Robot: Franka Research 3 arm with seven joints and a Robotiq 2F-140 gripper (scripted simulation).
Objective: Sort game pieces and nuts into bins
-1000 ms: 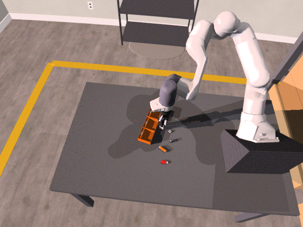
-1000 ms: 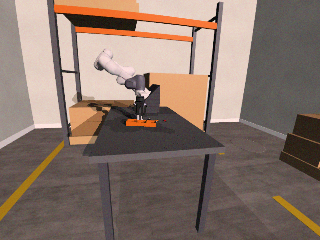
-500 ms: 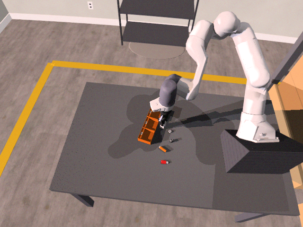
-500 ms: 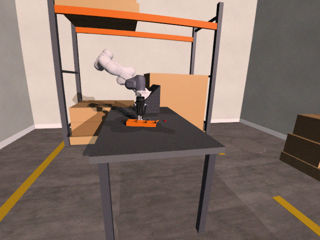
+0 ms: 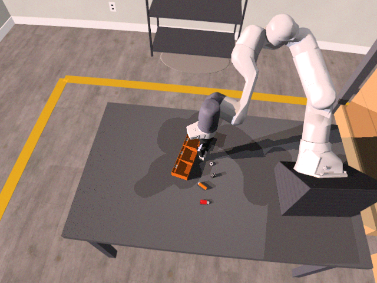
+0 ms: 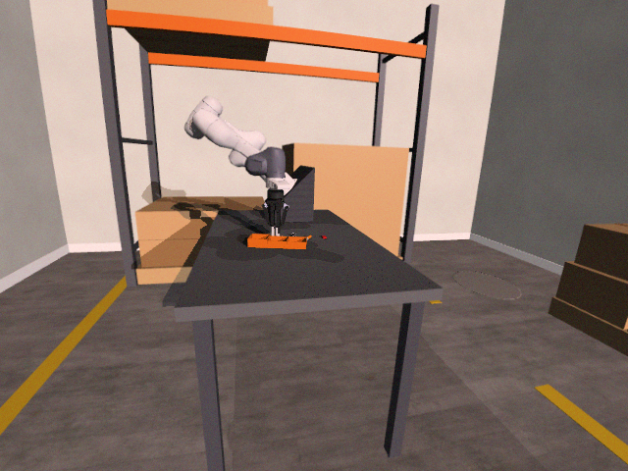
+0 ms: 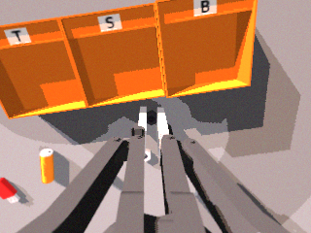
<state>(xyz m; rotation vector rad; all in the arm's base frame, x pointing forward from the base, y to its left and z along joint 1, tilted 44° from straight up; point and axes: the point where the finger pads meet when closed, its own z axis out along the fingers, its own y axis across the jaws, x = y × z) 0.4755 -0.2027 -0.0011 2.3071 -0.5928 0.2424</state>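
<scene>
Right now my hand is 80 mm short of the orange bin tray and 20 mm above it. From my hand the other things lie so: grey nut (50 mm behind, 30 mm to the left, 30 mm below); black die (100 mm to the left, 60 mm behind, 30 mm below); dark nut (30 mm below).
</scene>
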